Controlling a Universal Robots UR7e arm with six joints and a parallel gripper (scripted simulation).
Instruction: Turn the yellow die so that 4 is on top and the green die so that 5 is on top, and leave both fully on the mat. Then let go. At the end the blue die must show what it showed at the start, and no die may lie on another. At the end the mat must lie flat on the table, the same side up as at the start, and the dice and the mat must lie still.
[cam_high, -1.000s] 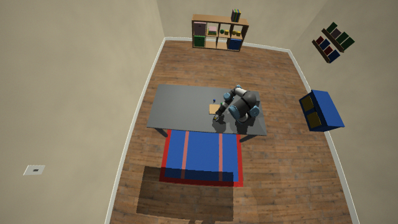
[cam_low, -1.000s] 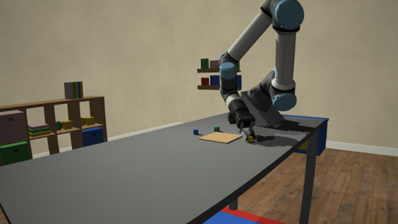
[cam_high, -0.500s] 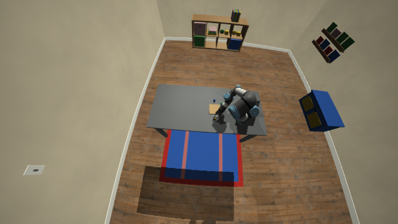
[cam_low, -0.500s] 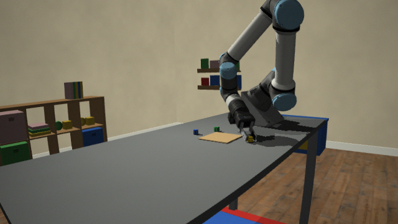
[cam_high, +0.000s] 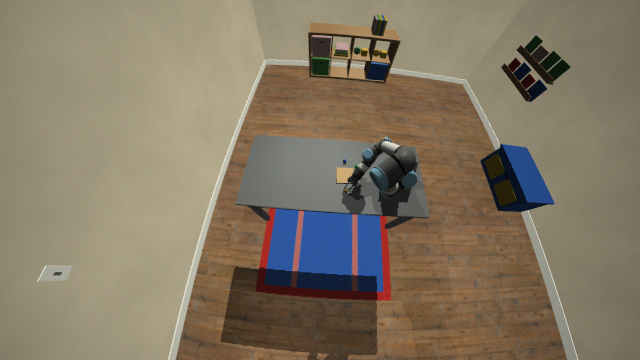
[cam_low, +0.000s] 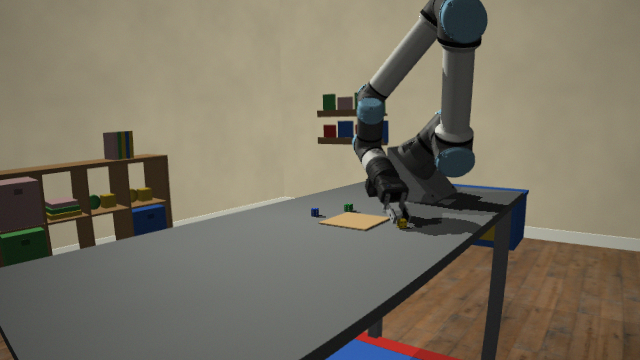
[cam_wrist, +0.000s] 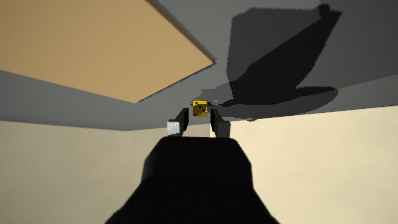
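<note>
The yellow die is 20 mm below my hand, 10 mm to the left of it and 10 mm ahead of it. Round my hand: tan mat 120 mm to the right, 30 mm below, 10 mm ahead; then blue die 260 mm to the right, 20 mm below; then green die 200 mm to the right, 100 mm behind, 20 mm below.
</note>
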